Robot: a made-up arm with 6 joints.
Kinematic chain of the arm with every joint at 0, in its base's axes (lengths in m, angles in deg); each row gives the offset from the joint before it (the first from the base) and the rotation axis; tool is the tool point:
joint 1: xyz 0 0 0.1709 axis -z
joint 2: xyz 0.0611 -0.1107 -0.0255 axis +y
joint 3: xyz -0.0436 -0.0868 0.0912 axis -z
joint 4: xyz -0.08 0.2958 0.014 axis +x
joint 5: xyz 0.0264 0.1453 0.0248 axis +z
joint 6: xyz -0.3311 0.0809 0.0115 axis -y
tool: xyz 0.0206 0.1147 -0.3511
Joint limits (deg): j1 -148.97..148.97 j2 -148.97..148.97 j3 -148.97..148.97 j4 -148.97..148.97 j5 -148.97..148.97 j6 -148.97..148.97
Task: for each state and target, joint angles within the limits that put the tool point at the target. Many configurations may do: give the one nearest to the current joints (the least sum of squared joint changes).
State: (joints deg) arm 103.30 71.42 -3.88 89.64 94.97 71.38
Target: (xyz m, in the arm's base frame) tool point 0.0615 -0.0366 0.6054
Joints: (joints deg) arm 101.13 55.66 -19.49 88.17 96.98 69.20
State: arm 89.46 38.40 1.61 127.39 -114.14 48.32
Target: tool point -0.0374 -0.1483 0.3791
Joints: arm 114.44 6.09 -9.13 148.97 -87.90 69.01
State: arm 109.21 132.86 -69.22 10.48 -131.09 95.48
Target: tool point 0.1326 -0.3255 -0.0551
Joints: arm 86.71 148.97 -37.29 14.08 -123.44 114.28
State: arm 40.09 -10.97 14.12 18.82 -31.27 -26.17
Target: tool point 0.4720 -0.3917 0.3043
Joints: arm 76.96 -26.67 43.28 15.72 -45.68 24.92
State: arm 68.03 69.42 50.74 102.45 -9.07 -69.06
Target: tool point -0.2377 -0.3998 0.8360
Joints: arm 94.51 73.85 36.12 148.97 -42.54 -78.55
